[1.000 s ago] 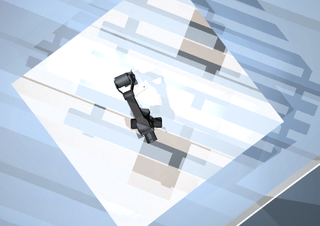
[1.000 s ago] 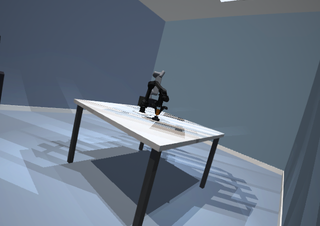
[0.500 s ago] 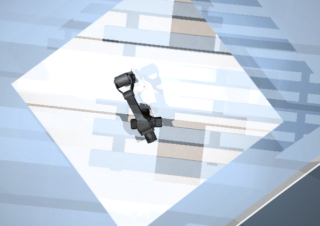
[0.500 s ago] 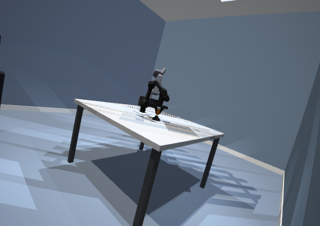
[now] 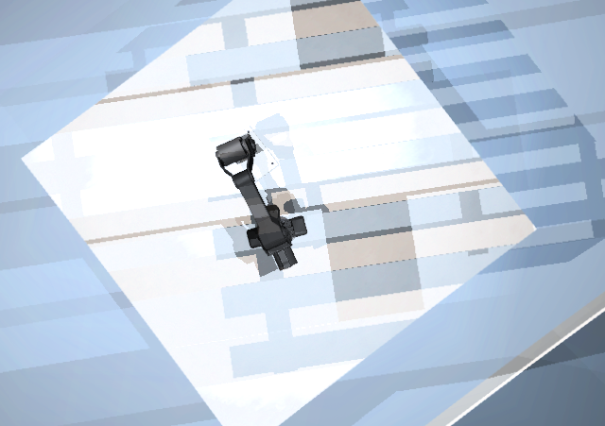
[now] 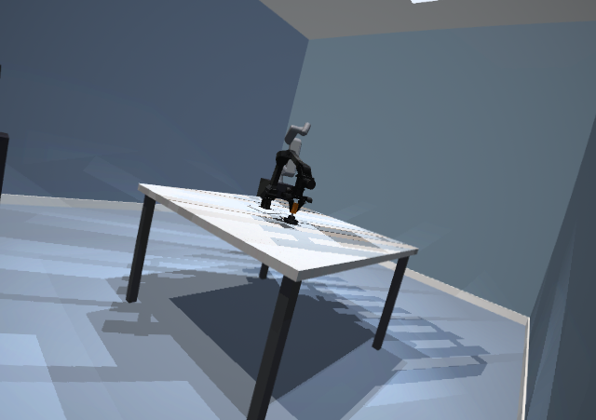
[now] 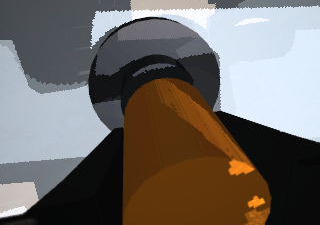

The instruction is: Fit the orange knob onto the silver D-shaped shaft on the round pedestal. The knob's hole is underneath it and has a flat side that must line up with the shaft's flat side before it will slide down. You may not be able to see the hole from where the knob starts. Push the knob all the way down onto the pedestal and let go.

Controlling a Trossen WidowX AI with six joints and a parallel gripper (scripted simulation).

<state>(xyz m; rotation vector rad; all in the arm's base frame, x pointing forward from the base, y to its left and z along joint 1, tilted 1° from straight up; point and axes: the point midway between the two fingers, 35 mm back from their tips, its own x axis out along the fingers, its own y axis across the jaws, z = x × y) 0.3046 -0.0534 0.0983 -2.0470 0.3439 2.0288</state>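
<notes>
Right now my gripper tip is 30 mm below the orange knob. The rest, counted from my gripper tip: dark round pedestal 40 mm below.
</notes>
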